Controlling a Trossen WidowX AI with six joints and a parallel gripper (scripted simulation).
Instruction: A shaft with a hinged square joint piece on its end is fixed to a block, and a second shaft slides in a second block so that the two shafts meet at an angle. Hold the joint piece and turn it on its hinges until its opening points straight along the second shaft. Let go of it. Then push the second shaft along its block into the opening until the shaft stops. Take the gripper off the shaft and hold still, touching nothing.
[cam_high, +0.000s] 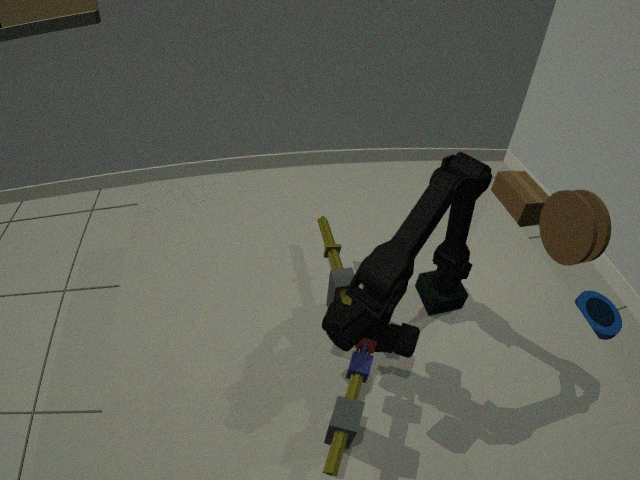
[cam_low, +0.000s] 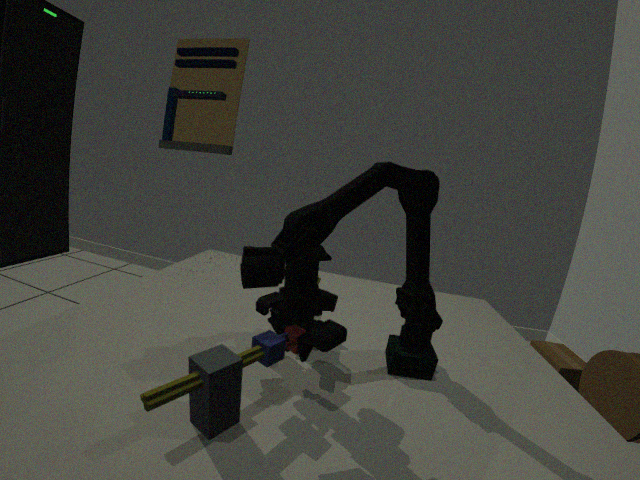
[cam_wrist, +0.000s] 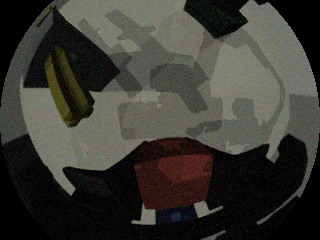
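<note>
Now: the red joint piece 4 cm above my gripper tip and 1 cm to the left of it.
</note>
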